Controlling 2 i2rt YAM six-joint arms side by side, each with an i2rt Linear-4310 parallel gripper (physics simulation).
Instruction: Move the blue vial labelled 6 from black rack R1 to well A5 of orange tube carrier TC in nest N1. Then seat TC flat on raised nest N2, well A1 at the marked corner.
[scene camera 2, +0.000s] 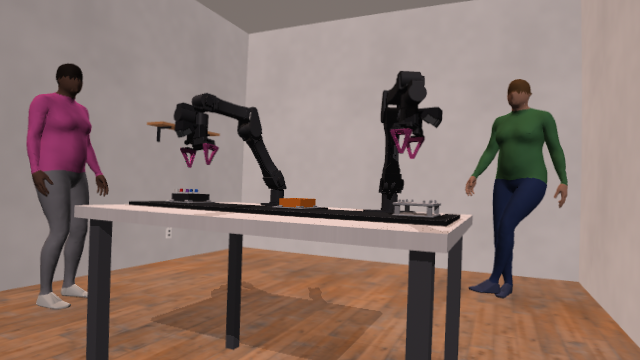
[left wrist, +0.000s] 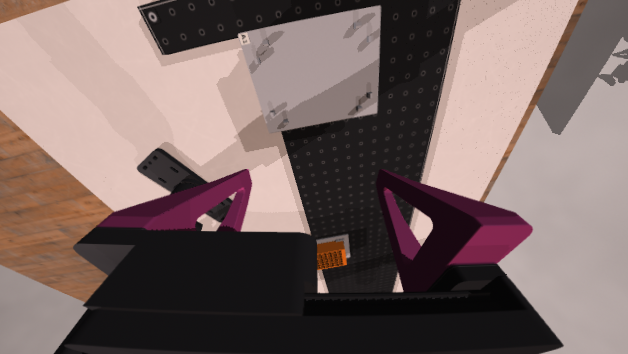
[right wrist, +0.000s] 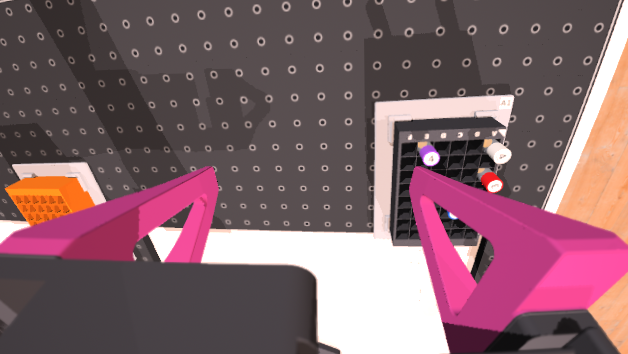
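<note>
Black rack R1 sits on a pale plate at the right of the right wrist view. A blue-capped vial in it is partly hidden by a finger; its label is unreadable. Orange tube carrier TC sits on nest N1. Raised nest N2 is a grey plate with upright pins and an A1 mark at its upper-left corner in the left wrist view. My right gripper is open above the board, left of R1 in its wrist view. My left gripper is open, high near N2.
R1 also holds a purple-capped vial, a white-capped vial and a red-capped vial. A black perforated board runs along the table. Two people stand beyond the table's ends.
</note>
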